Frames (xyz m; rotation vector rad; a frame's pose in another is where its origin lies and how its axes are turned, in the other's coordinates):
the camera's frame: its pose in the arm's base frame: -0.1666 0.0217 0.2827 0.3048 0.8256 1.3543
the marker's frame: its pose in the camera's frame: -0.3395 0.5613 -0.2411 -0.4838 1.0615 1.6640
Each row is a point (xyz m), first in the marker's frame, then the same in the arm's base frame.
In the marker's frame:
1: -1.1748 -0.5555 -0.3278
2: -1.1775 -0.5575 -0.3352
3: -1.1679 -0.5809 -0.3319
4: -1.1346 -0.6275 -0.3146
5: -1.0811 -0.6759 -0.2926
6: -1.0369 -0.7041 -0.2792
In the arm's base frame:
1: 0.2392 0.5090 0.0540
2: 0.2429 0.5079 0.0468
3: 0.2259 0.5235 0.0360
4: 0.1762 0.5542 0.0228
5: 0.1063 0.5803 0.0116
6: 0.0536 0.5904 0.0051

